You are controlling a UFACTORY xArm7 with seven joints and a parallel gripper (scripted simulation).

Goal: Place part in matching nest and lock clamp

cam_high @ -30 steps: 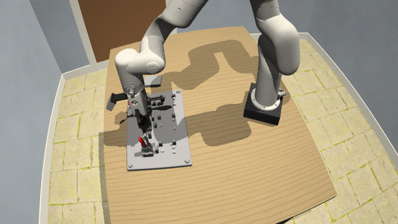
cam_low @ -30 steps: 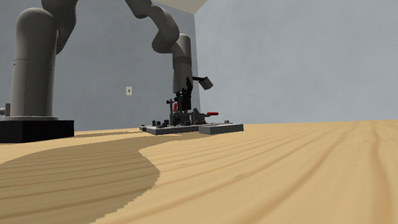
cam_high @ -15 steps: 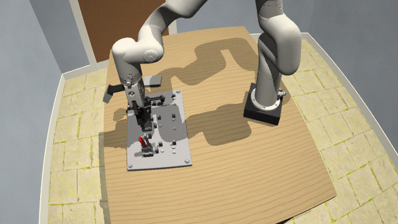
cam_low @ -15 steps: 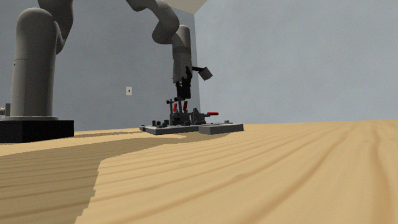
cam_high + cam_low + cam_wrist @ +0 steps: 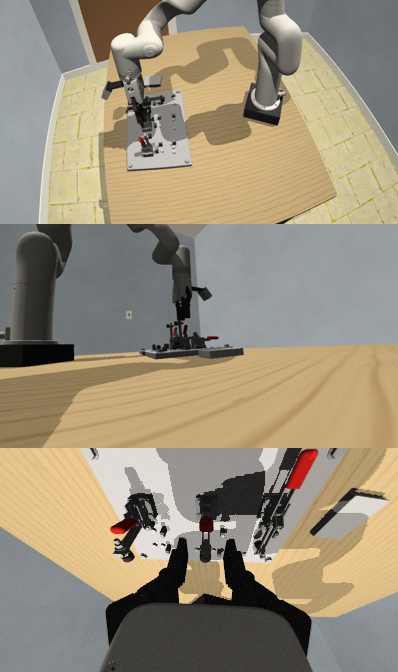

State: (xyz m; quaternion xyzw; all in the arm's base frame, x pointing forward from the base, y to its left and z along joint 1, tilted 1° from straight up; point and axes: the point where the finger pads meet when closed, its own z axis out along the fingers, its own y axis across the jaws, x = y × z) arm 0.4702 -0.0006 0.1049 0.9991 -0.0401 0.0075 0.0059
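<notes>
Right now my hand is 50 mm past the flat grey part, 250 mm to the left of it and 140 mm above it. Also, from my hand: grey fixture plate: 30 mm behind, 140 mm below.
</notes>
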